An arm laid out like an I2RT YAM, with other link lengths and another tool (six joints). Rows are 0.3 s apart.
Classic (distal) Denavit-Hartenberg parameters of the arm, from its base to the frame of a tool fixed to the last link. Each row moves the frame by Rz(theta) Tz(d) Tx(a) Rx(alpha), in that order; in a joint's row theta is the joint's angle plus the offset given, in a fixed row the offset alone. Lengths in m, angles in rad.
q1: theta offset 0  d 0.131  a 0.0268  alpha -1.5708
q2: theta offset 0  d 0  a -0.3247  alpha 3.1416
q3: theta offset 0.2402  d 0  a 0.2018  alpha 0
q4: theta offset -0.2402  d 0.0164  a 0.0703  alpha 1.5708
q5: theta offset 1.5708  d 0.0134  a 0  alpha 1.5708
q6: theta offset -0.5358  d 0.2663  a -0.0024  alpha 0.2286
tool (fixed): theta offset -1.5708  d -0.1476  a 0  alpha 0
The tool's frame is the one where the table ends.
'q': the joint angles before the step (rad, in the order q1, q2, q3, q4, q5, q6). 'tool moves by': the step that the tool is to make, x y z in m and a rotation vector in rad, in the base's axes. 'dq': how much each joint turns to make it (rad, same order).
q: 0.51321 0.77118 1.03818 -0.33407 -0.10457 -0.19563
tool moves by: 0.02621 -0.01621 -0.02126 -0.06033 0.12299 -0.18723
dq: -0.08152 0.08918 0.00264 -0.04956 0.10449 0.01648
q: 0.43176 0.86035 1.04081 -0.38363 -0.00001 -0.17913
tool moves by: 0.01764 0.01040 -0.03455 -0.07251 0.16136 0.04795
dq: -0.03447 0.10719 -0.02518 -0.04564 -0.07834 -0.02502
